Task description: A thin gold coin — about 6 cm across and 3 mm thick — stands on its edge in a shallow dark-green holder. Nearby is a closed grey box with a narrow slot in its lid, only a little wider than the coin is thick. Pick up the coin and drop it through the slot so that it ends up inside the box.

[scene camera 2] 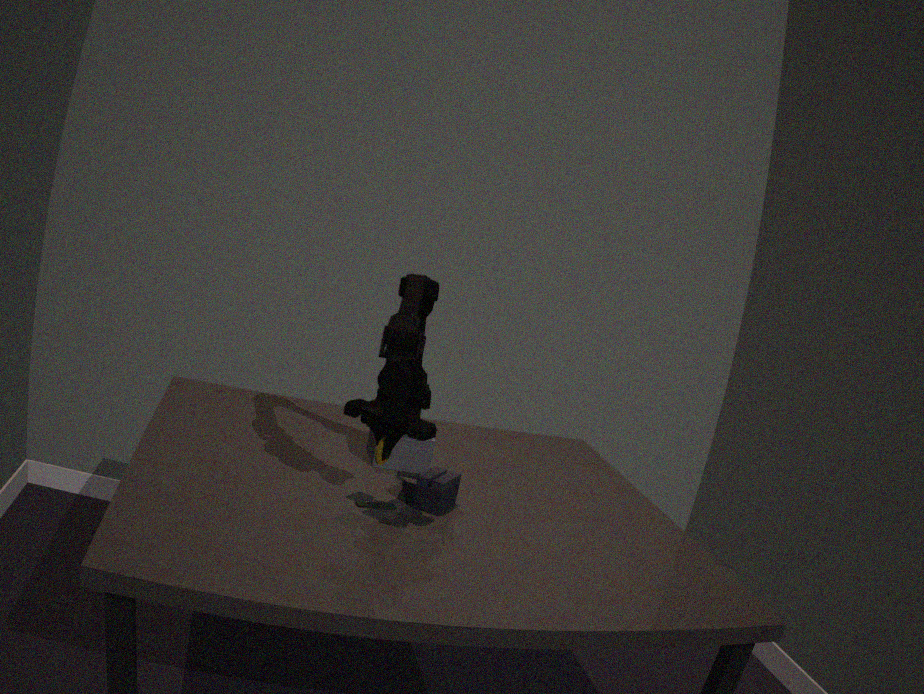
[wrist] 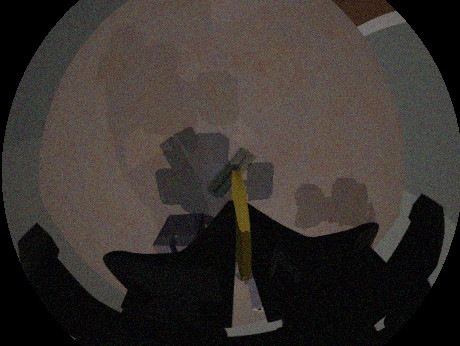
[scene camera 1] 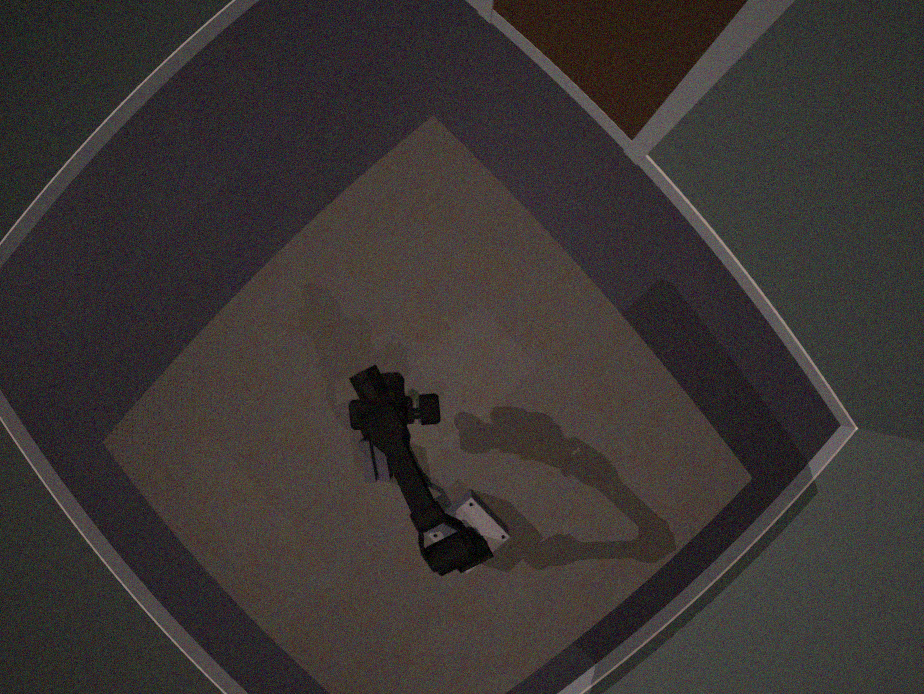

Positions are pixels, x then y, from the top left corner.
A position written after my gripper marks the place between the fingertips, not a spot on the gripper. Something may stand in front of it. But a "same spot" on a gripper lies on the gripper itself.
my gripper: scene camera 2; wrist; scene camera 1 399,407
same spot on my gripper: [scene camera 2: 393,434] = [wrist: 122,253]
